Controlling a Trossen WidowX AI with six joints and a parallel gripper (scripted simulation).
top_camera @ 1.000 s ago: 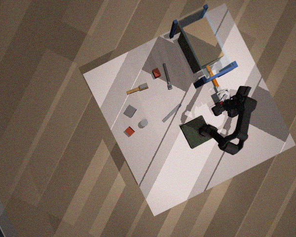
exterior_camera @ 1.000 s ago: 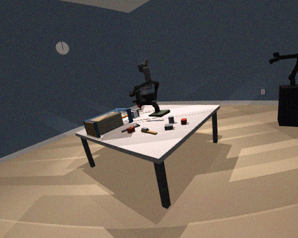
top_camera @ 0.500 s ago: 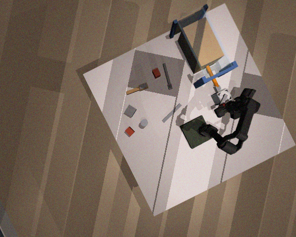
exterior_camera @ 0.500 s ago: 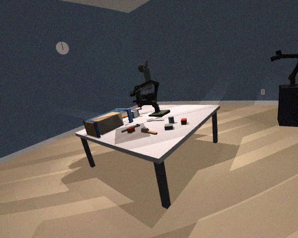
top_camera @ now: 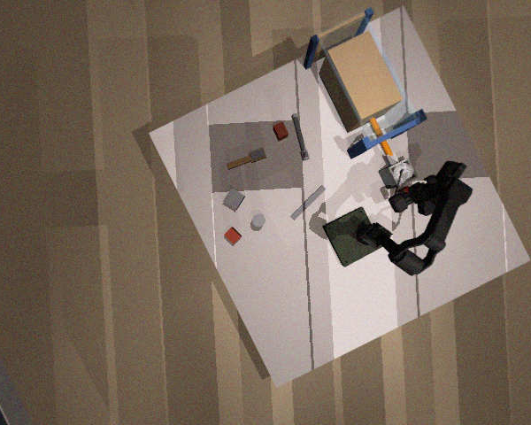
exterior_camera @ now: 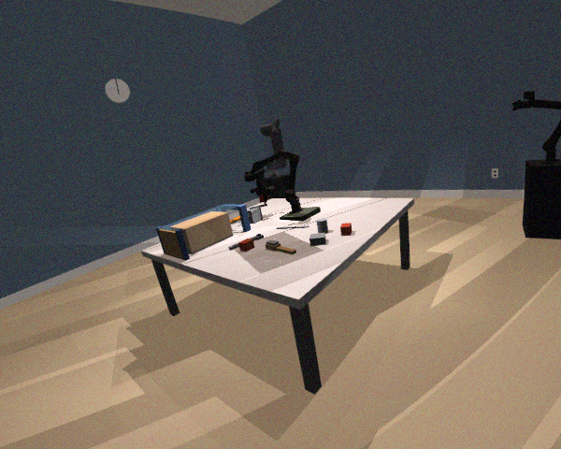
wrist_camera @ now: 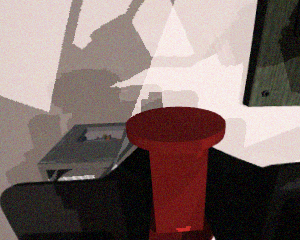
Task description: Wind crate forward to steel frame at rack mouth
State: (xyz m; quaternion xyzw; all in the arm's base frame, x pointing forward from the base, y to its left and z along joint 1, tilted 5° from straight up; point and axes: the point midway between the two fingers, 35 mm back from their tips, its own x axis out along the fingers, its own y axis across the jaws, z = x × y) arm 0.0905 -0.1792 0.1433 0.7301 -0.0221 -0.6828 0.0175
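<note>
My gripper tip is 30 mm short of the winch handle, 30 mm to the left of it and 10 mm above it. The rest, counted from my gripper tip: blue frame: 230 mm ahead, 80 mm to the right, 10 mm below; red knob: 20 mm above; grey winch: 60 mm ahead, 80 mm to the right, 80 mm below.
</note>
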